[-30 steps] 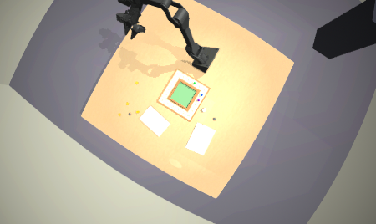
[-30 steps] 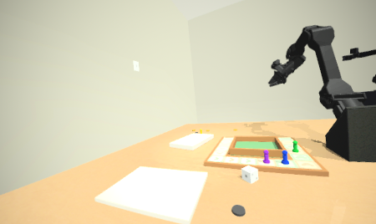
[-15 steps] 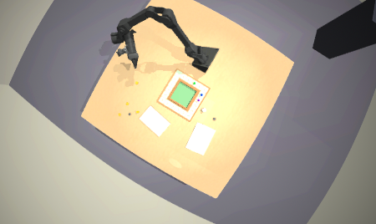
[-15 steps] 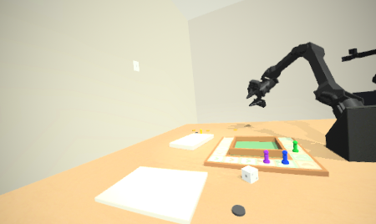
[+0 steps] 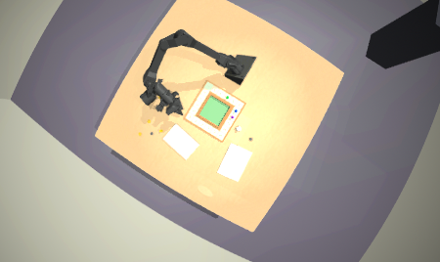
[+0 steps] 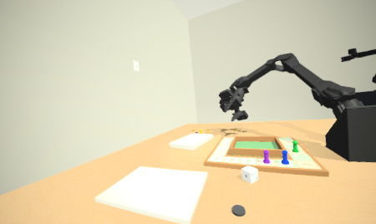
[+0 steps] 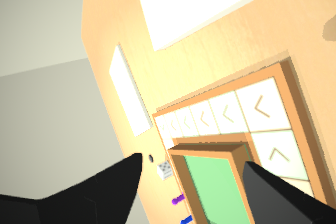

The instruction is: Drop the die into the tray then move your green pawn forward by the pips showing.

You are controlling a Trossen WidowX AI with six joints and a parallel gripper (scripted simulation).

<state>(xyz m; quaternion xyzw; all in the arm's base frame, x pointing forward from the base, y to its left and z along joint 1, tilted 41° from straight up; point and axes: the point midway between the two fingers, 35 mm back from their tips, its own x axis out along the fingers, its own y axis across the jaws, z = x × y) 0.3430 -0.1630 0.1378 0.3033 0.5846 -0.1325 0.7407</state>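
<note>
My gripper tip is 4 cm past the white die, 33 cm to the right of it and 10 cm above it. The rest, counted from my gripper tip: green tray: 9 cm behind, 15 cm to the left, 10 cm below; purple pawn: 9 cm behind, 27 cm to the left, 8 cm below; green pawn: 19 cm behind, 19 cm to the left, 8 cm below.
</note>
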